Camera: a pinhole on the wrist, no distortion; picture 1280 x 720 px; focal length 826.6 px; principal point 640.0 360.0 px. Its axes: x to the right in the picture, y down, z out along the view. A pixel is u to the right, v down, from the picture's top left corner.
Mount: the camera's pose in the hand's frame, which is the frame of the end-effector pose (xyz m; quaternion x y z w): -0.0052 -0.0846 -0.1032 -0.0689 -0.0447 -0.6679 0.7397
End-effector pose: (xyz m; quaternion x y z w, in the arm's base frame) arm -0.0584 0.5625 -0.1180 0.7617 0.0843 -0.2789 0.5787
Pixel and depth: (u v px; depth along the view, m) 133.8 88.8 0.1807
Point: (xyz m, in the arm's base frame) -0.1156 0.5055 -0.0518
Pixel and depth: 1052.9 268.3 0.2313
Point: -0.1898 0.4825 -0.2727
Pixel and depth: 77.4 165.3 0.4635
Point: -0.1405 0.2105 0.1398
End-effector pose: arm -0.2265 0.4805 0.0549 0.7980 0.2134 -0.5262 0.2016
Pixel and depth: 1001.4 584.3 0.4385
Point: -0.5478 0.4627 -0.2267
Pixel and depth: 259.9 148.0 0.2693
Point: -0.3240 0.3296 0.0827
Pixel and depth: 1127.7 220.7 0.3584
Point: -0.5873 0.5185 -0.0414
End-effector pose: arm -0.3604 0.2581 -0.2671 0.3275 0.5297 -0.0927 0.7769
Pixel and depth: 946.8 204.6 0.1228
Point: -0.4039 0.1523 -0.2893
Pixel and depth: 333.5 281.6 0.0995
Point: -0.3914 0.2357 -0.2691
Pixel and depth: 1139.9 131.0 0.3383
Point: -0.3037 -0.1022 -0.2454
